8 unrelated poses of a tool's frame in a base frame.
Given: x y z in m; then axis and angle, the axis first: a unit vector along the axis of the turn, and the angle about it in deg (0 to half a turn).
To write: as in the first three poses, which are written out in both.
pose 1, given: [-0.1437, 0.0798, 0.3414, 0.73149, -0.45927, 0.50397, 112.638]
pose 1, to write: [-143.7, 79.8, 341.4, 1.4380, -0.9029, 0.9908]
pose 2, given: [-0.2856, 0.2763, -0.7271, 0.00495, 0.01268, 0.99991, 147.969]
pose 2, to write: [-285.6, 276.3, -727.1, 0.0128, 0.0327, 2.5823]
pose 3, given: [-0.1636, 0.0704, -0.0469, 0.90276, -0.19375, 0.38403, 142.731]
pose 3, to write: [-163.6, 70.4, -46.9, 2.2489, -0.4827, 0.9567]
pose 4, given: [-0.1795, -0.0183, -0.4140, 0.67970, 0.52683, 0.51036, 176.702]
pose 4, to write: [-179.5, -18.3, -414.0, 2.0962, 1.6248, 1.5740]
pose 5, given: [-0.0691, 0.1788, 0.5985, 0.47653, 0.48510, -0.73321, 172.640]
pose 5, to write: [-69.1, 178.8, 598.5, 1.4359, 1.4617, -2.2093]
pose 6, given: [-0.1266, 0.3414, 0.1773, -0.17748, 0.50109, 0.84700, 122.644]
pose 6, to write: [-126.6, 341.4, 177.3, -0.3799, 1.0726, 1.8130]
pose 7, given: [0.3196, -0.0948, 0.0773, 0.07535, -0.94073, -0.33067, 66.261]
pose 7, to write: [319.6, -94.8, 77.3, 0.0871, -1.0879, -0.3824]
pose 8, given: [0.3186, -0.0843, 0.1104, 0.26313, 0.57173, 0.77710, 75.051]
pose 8, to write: [318.6, -84.3, 110.4, 0.3447, 0.7489, 1.0179]
